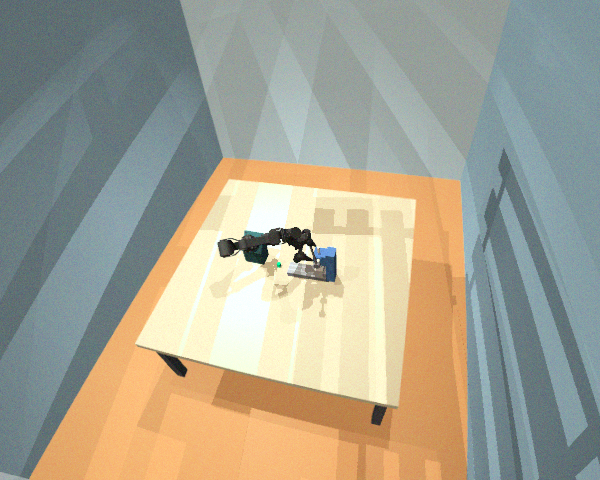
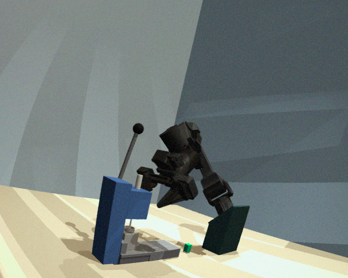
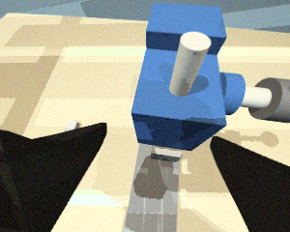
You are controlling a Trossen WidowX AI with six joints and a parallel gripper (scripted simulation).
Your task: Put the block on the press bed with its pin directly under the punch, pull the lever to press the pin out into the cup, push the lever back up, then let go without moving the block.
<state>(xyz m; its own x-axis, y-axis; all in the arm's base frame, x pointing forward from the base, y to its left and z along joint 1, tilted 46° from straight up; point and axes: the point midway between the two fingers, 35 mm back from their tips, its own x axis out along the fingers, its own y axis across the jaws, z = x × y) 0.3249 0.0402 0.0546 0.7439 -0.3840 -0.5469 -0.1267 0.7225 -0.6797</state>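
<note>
Now: gripper tip 3 cm short of the thin punch rod, 1 cm to the left of it and 2 cm above it. From my gripper tip the other things lie so: small grey piece 3 cm ahead, 19 cm to the left, 16 cm below; small green cube 21 cm behind, 1 cm to the right, 15 cm below; grey lever 2 cm ahead, 7 cm to the right, 10 cm above.
</note>
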